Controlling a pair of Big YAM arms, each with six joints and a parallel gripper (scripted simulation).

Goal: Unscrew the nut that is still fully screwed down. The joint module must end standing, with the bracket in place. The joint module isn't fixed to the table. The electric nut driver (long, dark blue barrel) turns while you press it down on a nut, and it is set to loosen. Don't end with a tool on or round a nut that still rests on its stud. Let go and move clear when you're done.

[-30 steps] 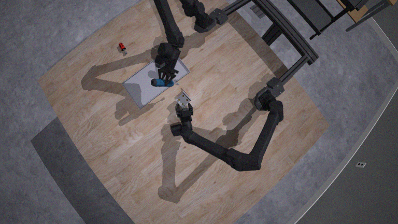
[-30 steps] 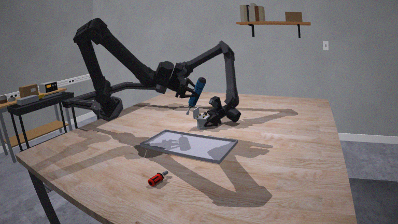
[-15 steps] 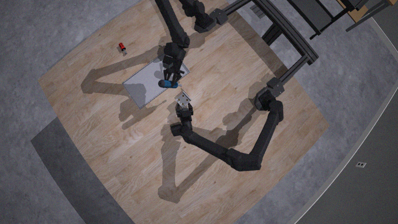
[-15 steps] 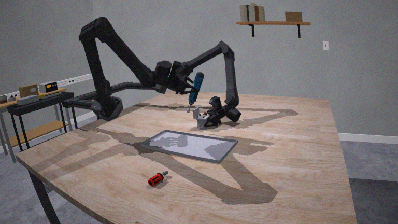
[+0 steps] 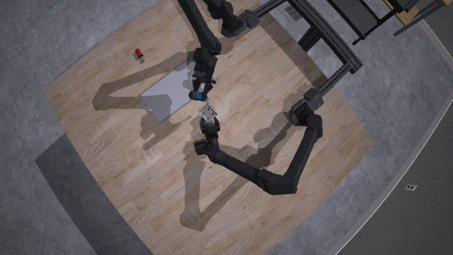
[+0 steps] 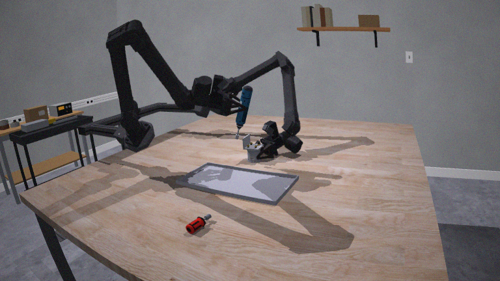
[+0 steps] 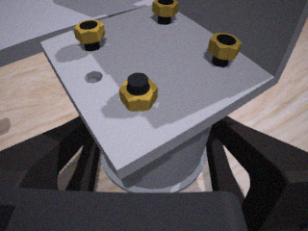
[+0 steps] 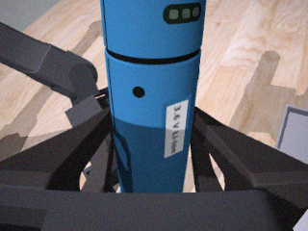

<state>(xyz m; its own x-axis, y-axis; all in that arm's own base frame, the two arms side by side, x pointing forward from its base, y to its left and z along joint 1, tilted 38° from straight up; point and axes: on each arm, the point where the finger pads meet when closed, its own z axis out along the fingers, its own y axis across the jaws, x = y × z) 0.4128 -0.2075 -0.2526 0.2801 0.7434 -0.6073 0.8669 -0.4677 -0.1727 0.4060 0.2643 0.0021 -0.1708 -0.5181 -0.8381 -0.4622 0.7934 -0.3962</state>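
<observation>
Now: the joint module 10 mm above my left hand. Also, from my left hand: driver tip: 110 mm above, 60 mm to the right, 40 mm behind; then grey bracket plate: 50 mm above; then nut: 50 mm above, 20 mm to the left, 10 mm ahead.
</observation>
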